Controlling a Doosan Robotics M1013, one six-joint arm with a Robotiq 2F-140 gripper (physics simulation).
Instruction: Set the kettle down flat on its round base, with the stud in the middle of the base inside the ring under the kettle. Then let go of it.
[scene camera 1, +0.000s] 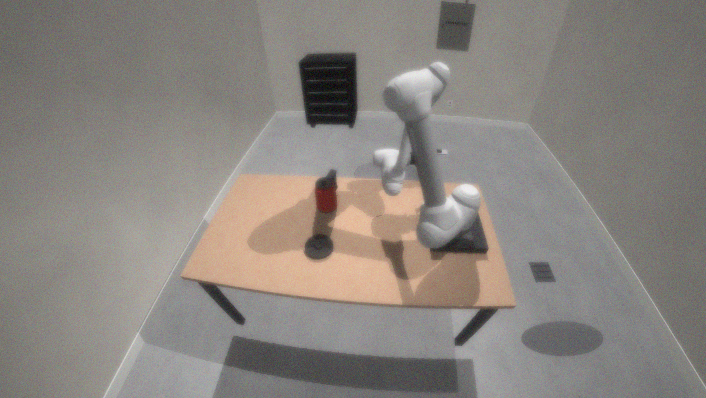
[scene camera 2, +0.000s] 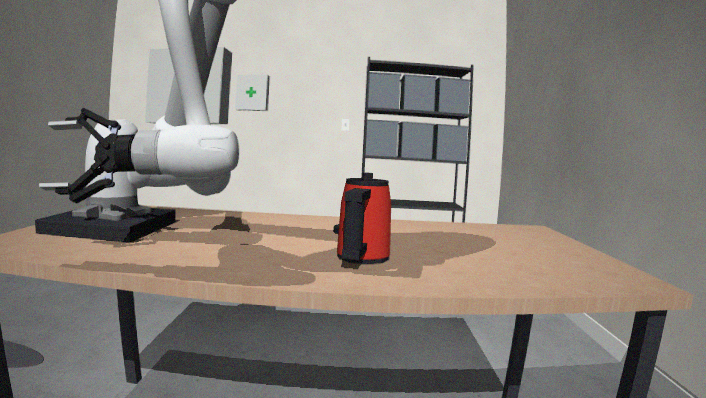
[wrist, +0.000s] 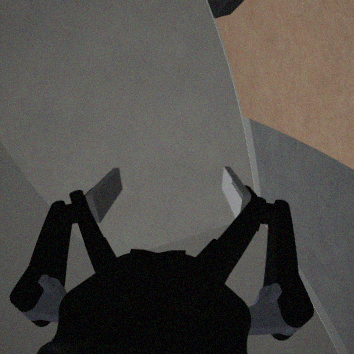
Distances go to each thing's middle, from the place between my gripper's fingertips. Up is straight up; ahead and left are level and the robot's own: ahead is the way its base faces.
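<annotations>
My hand is 0.12 m above the red kettle (scene camera 1: 325, 187), and it is also 0.65 m short of the kettle and 0.28 m to the right of it.
</annotations>
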